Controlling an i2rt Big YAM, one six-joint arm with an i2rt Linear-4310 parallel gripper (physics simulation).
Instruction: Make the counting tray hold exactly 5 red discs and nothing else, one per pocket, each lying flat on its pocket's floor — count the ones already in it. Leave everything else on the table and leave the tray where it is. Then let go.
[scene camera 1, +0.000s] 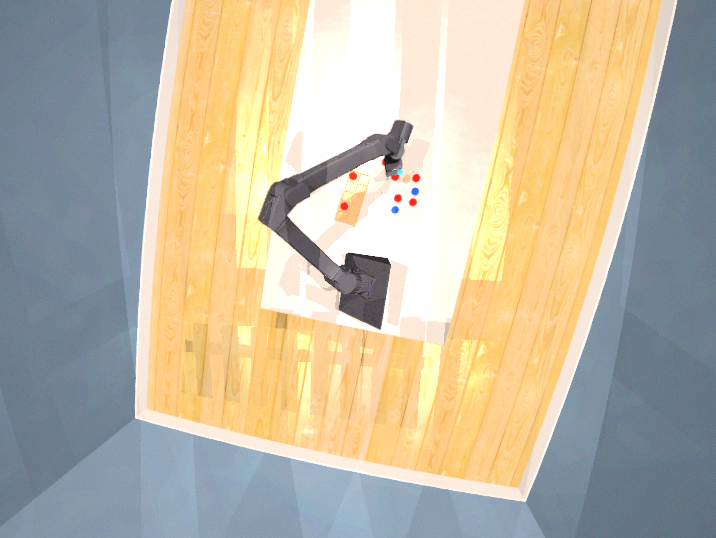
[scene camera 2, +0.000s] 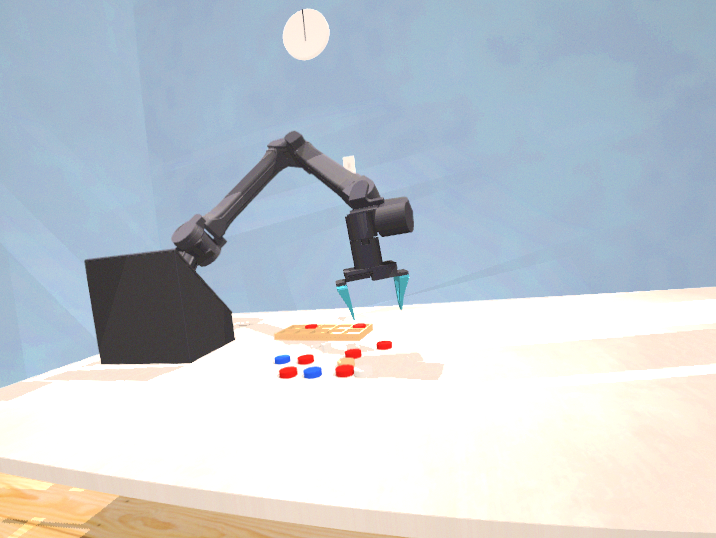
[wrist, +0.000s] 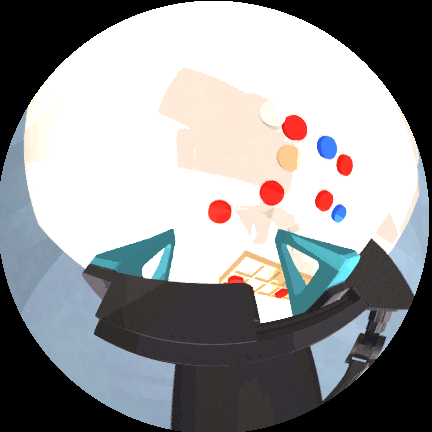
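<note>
The tan counting tray (scene camera 1: 347, 217) (scene camera 2: 312, 336) (wrist: 262, 259) lies left of the loose discs in scene camera 1. One red disc (scene camera 1: 353, 175) (scene camera 2: 359, 325) (wrist: 235, 279) sits in its end far from the base, another (scene camera 1: 344, 205) (scene camera 2: 311, 326) (wrist: 281, 293) nearer the base. My gripper (scene camera 2: 377, 313) (wrist: 226, 235) is open and empty, above the table. A loose red disc (scene camera 1: 384, 162) (scene camera 2: 384, 345) (wrist: 219, 211) lies beyond the fingertips in the wrist view; a second (scene camera 1: 395, 177) (scene camera 2: 353, 352) (wrist: 271, 193) lies beside it. Several more red discs lie farther right. The right finger hides part of the tray.
Two blue discs, one (scene camera 1: 415, 191) (scene camera 2: 312, 372) (wrist: 327, 147) among the red ones and one (scene camera 1: 394, 209) (scene camera 2: 282, 359) (wrist: 338, 213) nearer the base, lie on the table. A tan disc (scene camera 1: 406, 178) (scene camera 2: 346, 361) (wrist: 288, 158) and a white disc (wrist: 269, 114) lie near a red disc (wrist: 294, 127).
</note>
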